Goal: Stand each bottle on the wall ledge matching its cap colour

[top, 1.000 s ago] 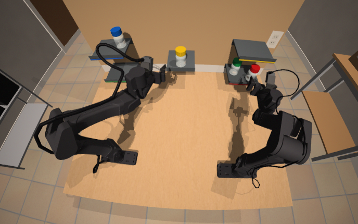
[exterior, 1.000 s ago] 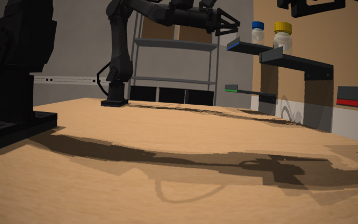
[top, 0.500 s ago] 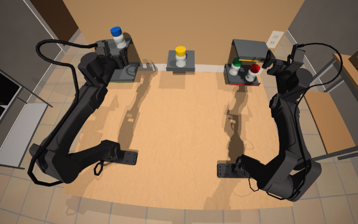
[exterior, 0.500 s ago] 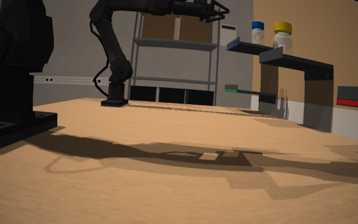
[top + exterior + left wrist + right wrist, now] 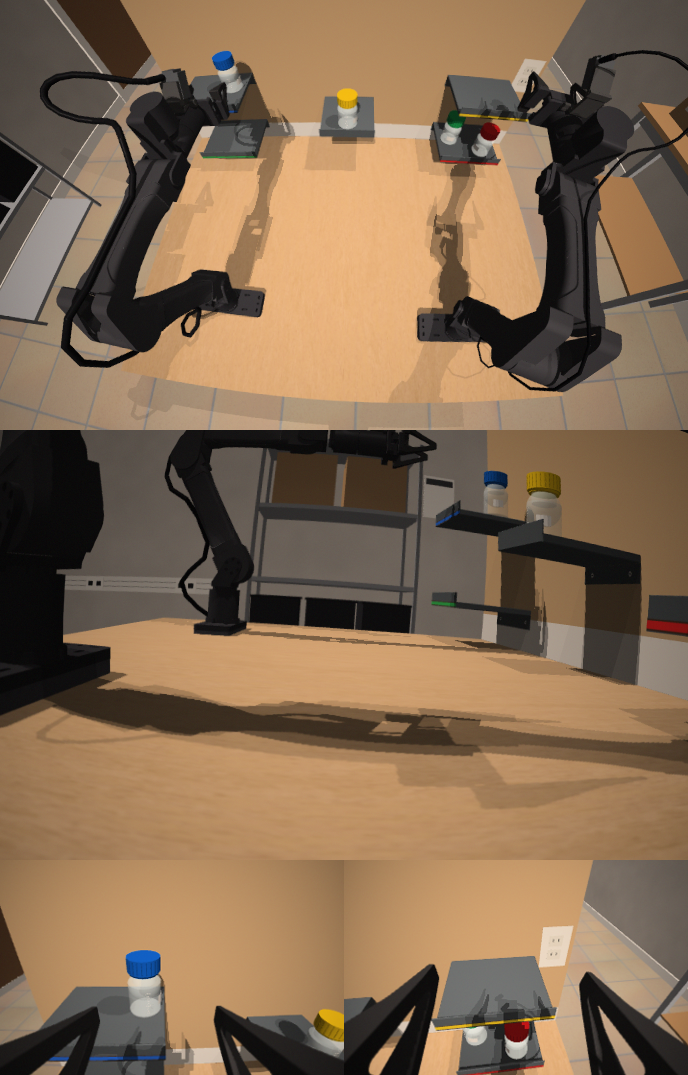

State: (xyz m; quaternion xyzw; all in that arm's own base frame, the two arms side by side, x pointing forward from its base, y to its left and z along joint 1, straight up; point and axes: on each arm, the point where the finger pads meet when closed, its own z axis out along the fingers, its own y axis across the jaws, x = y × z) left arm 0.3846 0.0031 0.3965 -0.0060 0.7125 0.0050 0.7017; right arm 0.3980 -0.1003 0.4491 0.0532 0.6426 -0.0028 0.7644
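Now: right hand 12 cm short of the yellow-capped bottle, 42 cm to the right of it and 23 cm above it. From my right hand the other things lie so: blue-capped bottle (14 cm ahead, 76 cm to the left, 13 cm below); then green-capped bottle (19 cm ahead, 9 cm to the left, 32 cm below); then red-capped bottle (15 cm ahead, 1 cm to the right, 32 cm below).
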